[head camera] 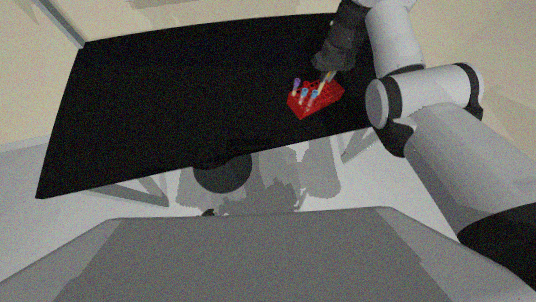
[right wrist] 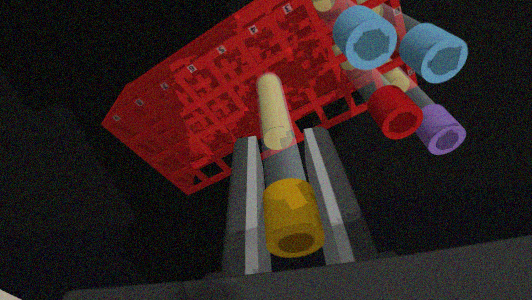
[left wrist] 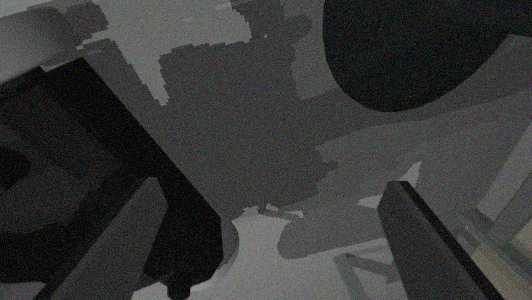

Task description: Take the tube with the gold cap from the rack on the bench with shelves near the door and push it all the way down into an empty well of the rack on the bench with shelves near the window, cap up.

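Seen in the pictures: left gripper, fingertip midpoint: (left wrist: 270, 193); right gripper, fingertip midpoint: (head camera: 324, 80) (right wrist: 282, 149); robot's base, link origin: (left wrist: 145, 157).
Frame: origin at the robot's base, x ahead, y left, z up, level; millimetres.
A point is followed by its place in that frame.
My right gripper (right wrist: 282, 149) @(x 494, y -382, z 894 mm) is shut on the tube with the gold cap (right wrist: 292, 215) @(x 489, y -382, z 929 mm) (head camera: 322, 86) @(x 491, y -381, z 871 mm). The gold cap is nearest the wrist and the pale-filled tip points at the red rack (right wrist: 145, 145) @(x 519, y -489, z 812 mm) (head camera: 303, 113) @(x 452, y -307, z 805 mm). I cannot tell whether the tip is above a well or inside one. The rack stands on the black bench top (head camera: 175, 100) @(x 700, y 105, z 763 mm) and has numbered wells. At one end it holds two blue-capped tubes (right wrist: 365, 37) @(x 466, y -340, z 883 mm) (right wrist: 434, 52) @(x 482, y -314, z 882 mm), a red-capped tube (right wrist: 395, 112) @(x 504, y -331, z 882 mm) and a purple-capped tube (right wrist: 441, 130) @(x 524, y -309, z 882 mm) (head camera: 297, 83) @(x 524, y -302, z 877 mm). My left gripper (left wrist: 270, 193) @(x 273, y 168, z 396 mm) is open and empty, away from the rack.
The bench's front edge runs across the head view, with slanted grey legs (head camera: 132, 195) @(x 534, y 518, z 400 mm) below it. A dark round shape (head camera: 222, 172) @(x 617, y 85, z 31 mm) shows below that edge. My white right arm (head camera: 430, 95) @(x 237, y -299, z 1132 mm) covers the right side of the bench. Shadows lie on the pale floor.
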